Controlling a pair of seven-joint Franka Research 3 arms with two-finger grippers.
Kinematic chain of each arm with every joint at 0, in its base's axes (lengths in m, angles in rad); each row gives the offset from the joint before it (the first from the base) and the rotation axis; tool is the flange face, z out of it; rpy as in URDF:
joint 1: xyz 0 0 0.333 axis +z
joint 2: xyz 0 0 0 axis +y
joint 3: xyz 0 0 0.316 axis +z
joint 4: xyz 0.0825 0 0 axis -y
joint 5: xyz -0.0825 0 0.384 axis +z
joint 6: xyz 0 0 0 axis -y
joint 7: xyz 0.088 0 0 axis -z
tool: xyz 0 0 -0.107 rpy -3.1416 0 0
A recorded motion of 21 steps. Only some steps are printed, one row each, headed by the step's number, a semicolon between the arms.
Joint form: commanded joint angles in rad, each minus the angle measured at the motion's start. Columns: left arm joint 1, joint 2, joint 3, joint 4, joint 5, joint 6, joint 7; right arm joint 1, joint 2, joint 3, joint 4, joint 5, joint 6, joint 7.
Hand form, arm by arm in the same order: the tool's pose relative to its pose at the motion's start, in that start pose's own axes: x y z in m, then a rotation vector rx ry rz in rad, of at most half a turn. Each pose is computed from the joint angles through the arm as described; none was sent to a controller.
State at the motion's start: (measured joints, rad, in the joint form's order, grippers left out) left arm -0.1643 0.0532 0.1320 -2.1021 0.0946 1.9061 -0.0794; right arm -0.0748 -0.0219 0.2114 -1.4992 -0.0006 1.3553 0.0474
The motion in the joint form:
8: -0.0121 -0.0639 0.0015 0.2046 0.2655 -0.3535 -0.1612; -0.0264 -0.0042 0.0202 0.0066 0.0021 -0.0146 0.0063
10: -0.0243 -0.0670 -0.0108 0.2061 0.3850 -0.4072 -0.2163; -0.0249 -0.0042 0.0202 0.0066 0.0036 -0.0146 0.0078
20: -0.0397 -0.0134 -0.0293 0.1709 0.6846 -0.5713 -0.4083; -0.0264 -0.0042 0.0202 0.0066 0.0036 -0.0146 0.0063
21: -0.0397 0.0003 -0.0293 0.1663 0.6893 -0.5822 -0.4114; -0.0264 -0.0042 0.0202 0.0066 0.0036 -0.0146 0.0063
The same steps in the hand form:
8: -0.0285 -0.0380 -0.1020 0.2752 -0.0435 -0.1661; -0.0033 0.0027 -0.0036 0.0012 -0.0041 0.0122
10: -0.0339 -0.0400 -0.1060 0.4092 -0.0537 -0.2052; -0.0034 0.0017 -0.0036 0.0025 -0.0042 0.0119
20: -0.0362 -0.0555 -0.0791 0.7893 -0.1362 -0.3731; -0.0033 0.0025 -0.0036 0.0027 -0.0042 0.0118
21: -0.0345 -0.0553 -0.0711 0.8044 -0.1590 -0.3719; -0.0033 0.0025 -0.0036 0.0027 -0.0042 0.0118

